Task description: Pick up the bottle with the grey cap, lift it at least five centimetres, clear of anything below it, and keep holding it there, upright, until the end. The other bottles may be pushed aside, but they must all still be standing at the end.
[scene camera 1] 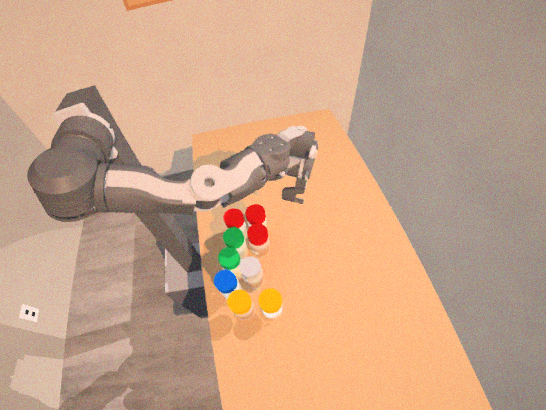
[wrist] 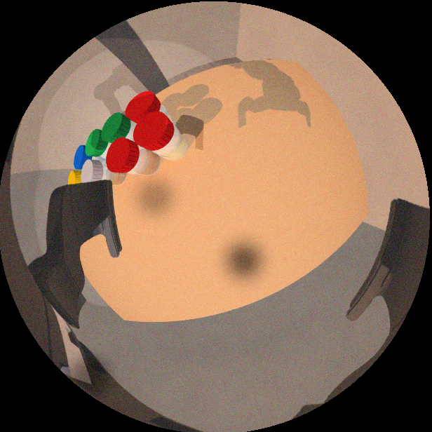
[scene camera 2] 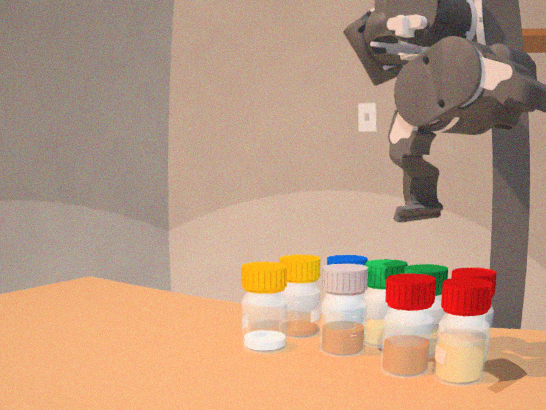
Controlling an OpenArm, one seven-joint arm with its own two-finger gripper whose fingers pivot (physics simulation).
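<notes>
The bottle with the grey cap (scene camera 1: pixel 251 270) (scene camera 2: pixel 343 312) (wrist: pixel 92 171) stands upright on the table, with brown contents. It is in the outer row, between a red-capped bottle (scene camera 1: pixel 258 236) (scene camera 2: pixel 407 325) (wrist: pixel 123 155) and a yellow-capped bottle (scene camera 1: pixel 270 302) (scene camera 2: pixel 264 305). Green-capped (scene camera 1: pixel 229 259) and blue-capped (scene camera 1: pixel 226 282) bottles stand close behind it in the scene camera 2 view. My gripper (scene camera 1: pixel 303 172) (scene camera 2: pixel 385 147) (wrist: pixel 212 243) is wide open and empty, above the table beyond the red-capped end of the group. In the wrist view a finger hides the grey-capped bottle's lower part.
Two more red-capped bottles (scene camera 1: pixel 234 219) (scene camera 1: pixel 255 215), another green-capped bottle (scene camera 1: pixel 233 238) and another yellow-capped bottle (scene camera 1: pixel 240 302) stand upright in the cluster. The inner row stands near the edge of the table (scene camera 1: pixel 350 320) on the arm's base side.
</notes>
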